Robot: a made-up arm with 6 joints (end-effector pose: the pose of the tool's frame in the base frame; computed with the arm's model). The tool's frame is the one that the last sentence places.
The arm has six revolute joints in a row. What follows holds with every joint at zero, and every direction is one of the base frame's.
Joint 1 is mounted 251.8 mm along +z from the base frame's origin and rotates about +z.
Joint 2 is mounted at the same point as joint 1 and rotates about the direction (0, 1, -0.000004).
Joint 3 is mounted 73 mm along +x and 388.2 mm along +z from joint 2 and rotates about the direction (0, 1, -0.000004).
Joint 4 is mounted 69.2 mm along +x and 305.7 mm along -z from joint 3 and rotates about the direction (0, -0.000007, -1).
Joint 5 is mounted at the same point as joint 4 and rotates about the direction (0, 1, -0.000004).
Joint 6 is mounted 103 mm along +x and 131.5 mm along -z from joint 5 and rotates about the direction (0, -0.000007, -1).
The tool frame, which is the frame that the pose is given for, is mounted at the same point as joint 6; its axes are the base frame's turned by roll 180, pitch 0 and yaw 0 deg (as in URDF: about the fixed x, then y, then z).
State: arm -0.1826 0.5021 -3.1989 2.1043 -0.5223 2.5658
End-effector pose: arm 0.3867 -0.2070 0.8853 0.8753 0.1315 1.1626
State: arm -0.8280 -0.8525 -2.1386 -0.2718 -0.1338 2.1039
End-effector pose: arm -0.2220 0.2893 1.0074 -0.0486 0.0151 -2.1344
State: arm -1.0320 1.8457 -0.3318 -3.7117 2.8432 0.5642
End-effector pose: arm 0.1427 -0.0945 -0.1201 1.4958 0.9445 0.2002
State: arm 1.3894 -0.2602 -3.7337 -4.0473 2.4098 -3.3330
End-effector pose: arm -0.1905 -0.3209 0.6993 -2.2699 -1.1261 0.3495
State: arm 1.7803 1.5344 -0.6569 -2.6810 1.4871 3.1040
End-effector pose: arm 0.0153 0.1897 -0.2126 -1.9027 -2.0233 -1.0415
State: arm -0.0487 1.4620 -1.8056 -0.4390 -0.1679 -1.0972
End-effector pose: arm 0.7068 0.0181 -0.1113 2.0367 1.8975 0.5663
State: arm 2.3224 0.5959 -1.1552 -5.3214 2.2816 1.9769
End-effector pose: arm -0.3828 0.2091 0.2656 1.2402 0.0663 -0.0318
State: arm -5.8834 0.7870 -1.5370 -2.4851 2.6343 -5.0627
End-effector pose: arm 0.6173 0.1589 0.4282 0.2712 -0.3825 1.0602
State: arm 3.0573 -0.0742 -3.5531 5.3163 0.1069 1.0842
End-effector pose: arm 0.2634 -0.0953 0.9843 -0.0429 0.4312 0.0538
